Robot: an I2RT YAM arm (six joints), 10 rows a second.
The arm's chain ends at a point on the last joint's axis. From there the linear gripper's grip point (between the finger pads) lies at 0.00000 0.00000 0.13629 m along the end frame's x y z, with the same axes.
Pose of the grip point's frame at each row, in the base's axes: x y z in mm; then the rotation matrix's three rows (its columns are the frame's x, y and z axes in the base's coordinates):
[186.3 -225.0 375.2], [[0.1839 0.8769 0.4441], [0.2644 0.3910 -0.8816], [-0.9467 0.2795 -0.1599]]
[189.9 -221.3 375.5], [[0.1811 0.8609 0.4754], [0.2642 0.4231 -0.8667], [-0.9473 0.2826 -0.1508]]
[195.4 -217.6 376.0], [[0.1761 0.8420 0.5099], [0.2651 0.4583 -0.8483], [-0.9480 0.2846 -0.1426]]
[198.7 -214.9 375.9], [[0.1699 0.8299 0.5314], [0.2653 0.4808 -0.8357], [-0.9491 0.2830 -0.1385]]
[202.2 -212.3 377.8], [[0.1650 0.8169 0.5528], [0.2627 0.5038 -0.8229], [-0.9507 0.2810 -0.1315]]
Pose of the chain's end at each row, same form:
[125.8 -104.8 397.0], [[0.1839 0.8769 0.4441], [0.2644 0.3910 -0.8816], [-0.9467 0.2795 -0.1599]]
[125.1 -103.2 396.1], [[0.1811 0.8609 0.4754], [0.2642 0.4231 -0.8667], [-0.9473 0.2826 -0.1508]]
[125.9 -102.0 395.4], [[0.1761 0.8420 0.5099], [0.2651 0.4583 -0.8483], [-0.9480 0.2846 -0.1426]]
[126.3 -101.0 394.8], [[0.1699 0.8299 0.5314], [0.2653 0.4808 -0.8357], [-0.9491 0.2830 -0.1385]]
[126.9 -100.1 395.7], [[0.1650 0.8169 0.5528], [0.2627 0.5038 -0.8229], [-0.9507 0.2810 -0.1315]]

